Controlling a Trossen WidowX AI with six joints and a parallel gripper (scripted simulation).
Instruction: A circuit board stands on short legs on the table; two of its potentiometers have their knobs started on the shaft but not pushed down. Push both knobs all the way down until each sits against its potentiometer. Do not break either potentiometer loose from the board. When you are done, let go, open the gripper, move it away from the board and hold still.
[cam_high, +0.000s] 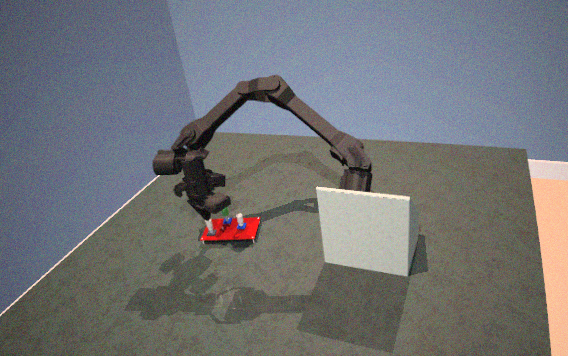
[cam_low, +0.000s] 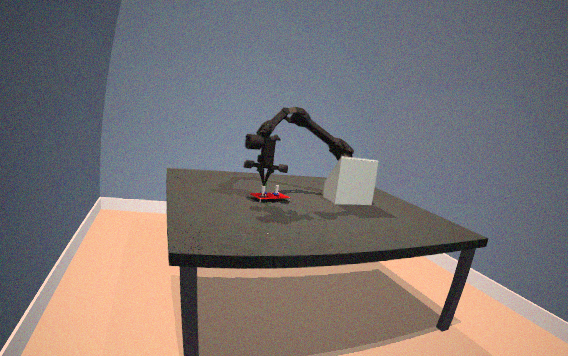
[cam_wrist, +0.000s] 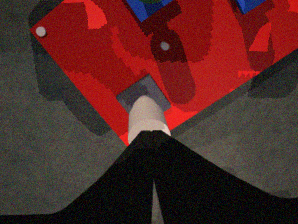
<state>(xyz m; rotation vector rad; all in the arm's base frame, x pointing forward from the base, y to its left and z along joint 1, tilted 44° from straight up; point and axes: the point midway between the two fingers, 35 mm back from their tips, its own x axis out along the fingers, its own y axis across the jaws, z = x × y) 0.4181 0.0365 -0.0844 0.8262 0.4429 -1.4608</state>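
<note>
The grey knob is 20 mm below my gripper tip.
</note>
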